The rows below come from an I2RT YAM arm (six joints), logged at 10 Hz.
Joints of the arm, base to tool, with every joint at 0 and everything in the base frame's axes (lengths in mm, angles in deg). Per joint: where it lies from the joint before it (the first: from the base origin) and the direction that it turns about. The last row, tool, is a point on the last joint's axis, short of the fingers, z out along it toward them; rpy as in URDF.
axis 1: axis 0 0 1 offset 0 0 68
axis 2: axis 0 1 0 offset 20 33.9 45.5
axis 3: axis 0 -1 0 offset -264 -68.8 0
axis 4: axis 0 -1 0 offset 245 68.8 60
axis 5: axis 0 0 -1 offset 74 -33.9 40.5
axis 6: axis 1 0 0 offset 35.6 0 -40.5
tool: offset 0 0 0 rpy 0 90 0
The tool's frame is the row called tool.
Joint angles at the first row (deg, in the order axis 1, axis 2, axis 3, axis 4, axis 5, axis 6):
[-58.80, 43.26, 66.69, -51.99, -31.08, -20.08]
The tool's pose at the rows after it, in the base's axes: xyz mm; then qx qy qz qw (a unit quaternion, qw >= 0):
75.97, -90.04, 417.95, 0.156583, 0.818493, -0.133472, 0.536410
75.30, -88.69, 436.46, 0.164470, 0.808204, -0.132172, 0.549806
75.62, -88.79, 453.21, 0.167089, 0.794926, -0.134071, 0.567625
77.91, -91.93, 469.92, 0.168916, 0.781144, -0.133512, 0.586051
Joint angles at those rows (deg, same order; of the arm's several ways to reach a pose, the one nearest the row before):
[-58.80, 44.88, 72.15, -54.25, -31.01, -17.84]
[-58.80, 46.61, 76.83, -55.15, -31.24, -15.57]
[-58.80, 48.18, 80.65, -54.53, -31.66, -13.43]
[-58.79, 50.38, 84.54, -53.32, -32.27, -11.14]

